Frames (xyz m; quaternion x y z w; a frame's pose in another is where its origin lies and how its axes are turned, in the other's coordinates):
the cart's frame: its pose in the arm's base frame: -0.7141 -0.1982 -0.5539 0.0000 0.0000 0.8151 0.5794
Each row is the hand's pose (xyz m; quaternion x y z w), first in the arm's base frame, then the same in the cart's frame.
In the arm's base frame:
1: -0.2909 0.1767 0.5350 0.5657 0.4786 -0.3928 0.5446
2: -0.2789 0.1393 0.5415 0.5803 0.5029 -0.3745 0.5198
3: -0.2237 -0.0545 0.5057 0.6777 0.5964 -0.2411 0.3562
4: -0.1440 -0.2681 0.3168 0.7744 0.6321 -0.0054 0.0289
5: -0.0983 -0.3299 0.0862 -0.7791 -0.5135 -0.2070 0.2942
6: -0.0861 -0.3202 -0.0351 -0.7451 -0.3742 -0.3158 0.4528
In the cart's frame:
1: 0.2150 -0.5229 1.0889 -0.7179 0.1838 0.6715 0.0046
2: 0.1757 -0.5219 1.0954 -0.7461 0.1816 0.6406 0.0041
3: -0.0255 -0.5104 1.0596 0.8788 -0.2068 -0.4300 0.0099
4: -0.2534 -0.5155 0.8707 0.9638 -0.2649 -0.0267 0.0123
5: -0.3268 -0.5383 0.6401 -0.8699 0.3375 -0.3597 0.0017
6: -0.3216 -0.5530 0.5188 -0.7367 0.3905 -0.5520 0.0049

